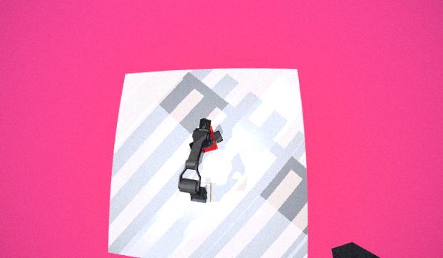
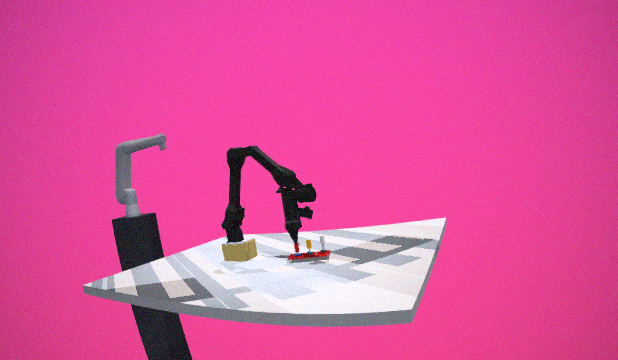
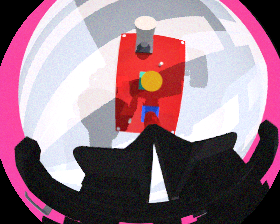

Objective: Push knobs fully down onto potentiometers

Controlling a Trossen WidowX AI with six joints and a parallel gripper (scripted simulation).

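Now: gripper tip 5 cm short of the yellow knob, 1 cm to the right of it and 1 cm above it.
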